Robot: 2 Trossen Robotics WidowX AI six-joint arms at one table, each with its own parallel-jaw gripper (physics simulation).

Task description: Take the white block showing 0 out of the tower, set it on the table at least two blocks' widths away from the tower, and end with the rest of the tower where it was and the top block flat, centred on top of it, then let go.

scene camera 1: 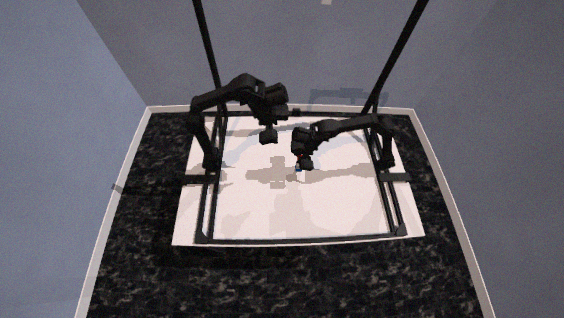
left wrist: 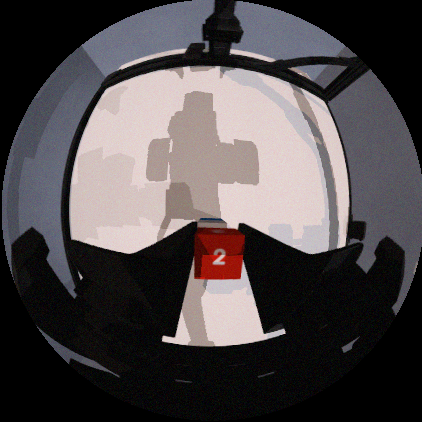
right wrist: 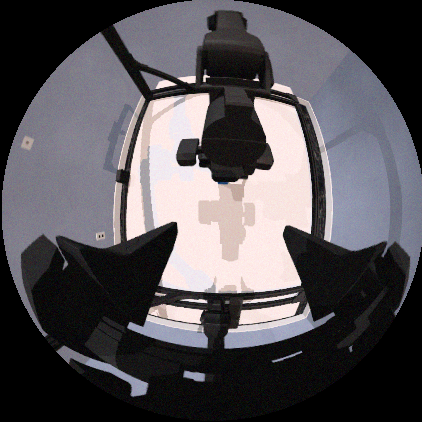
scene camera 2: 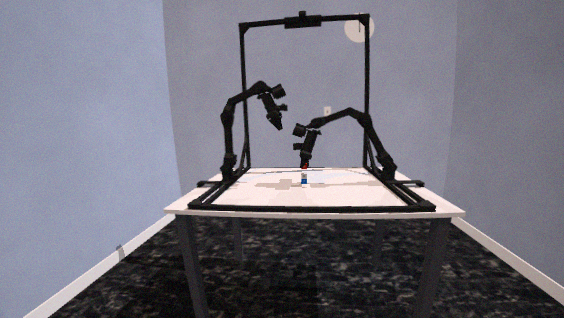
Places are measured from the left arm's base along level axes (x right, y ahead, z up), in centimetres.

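Pixels of known places: left gripper, fingertip midpoint: [scene camera 1: 297, 159] [left wrist: 217, 227] [scene camera 2: 300, 167]; right gripper, fingertip midpoint: [scene camera 1: 276, 133] [right wrist: 232, 229] [scene camera 2: 281, 129]; left arm's base, link origin: [scene camera 1: 381, 165] [left wrist: 207, 366] [scene camera 2: 388, 178]; right arm's base, link origin: [scene camera 1: 213, 166] [left wrist: 218, 55] [right wrist: 215, 303] [scene camera 2: 228, 179].
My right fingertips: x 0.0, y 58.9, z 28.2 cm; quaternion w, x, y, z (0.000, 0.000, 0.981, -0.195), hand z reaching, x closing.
For each thing: its top centre in the pictures, then the offset to it from my right fingertips. "spot": a spot on its surface instead. Level surfaces: height alone.
- red block, top centre: [left wrist: 218, 258] [scene camera 2: 304, 163] dx +0.0, dy -12.2, dz -18.9 cm
- white block, top centre: [left wrist: 211, 237] [scene camera 1: 299, 163] [scene camera 2: 303, 173] dx -0.3, dy -12.1, dz -24.4 cm
- blue block, top centre: [left wrist: 210, 231] [right wrist: 222, 176] [scene camera 1: 299, 166] [scene camera 2: 304, 178] dx -0.3, dy -12.1, dz -27.3 cm
- white table, surface height: dz -30.1 cm
- black frame, surface spot: [scene camera 2: 320, 208] spot: dx -37.8, dy -18.6, dz -28.3 cm
The red block [scene camera 1: 300, 157] [scene camera 2: 305, 165] [left wrist: 219, 260], showing a 2 in the left wrist view, is between the fingers of my left gripper [scene camera 2: 304, 164] [left wrist: 217, 227], which is shut on it. It hangs above the white block, with a gap visible in scene camera 2. The white block [scene camera 1: 298, 165] [scene camera 2: 304, 176] [left wrist: 212, 225] sits on the blue block [scene camera 1: 298, 170] [scene camera 2: 304, 181] [left wrist: 211, 219] [right wrist: 223, 183], which stands on the table. The white block's digit is too small to read. My right gripper [scene camera 2: 280, 128] [right wrist: 232, 229] is open and empty, high to the left of the tower in scene camera 2.
The white table [scene camera 1: 250, 215] [scene camera 2: 320, 197] [left wrist: 290, 200] carries a black frame [scene camera 1: 300, 240] [scene camera 2: 320, 208] around the work area. Upright black posts stand beside the arm bases. In the right wrist view, the left arm hangs over the tower and hides most of it.
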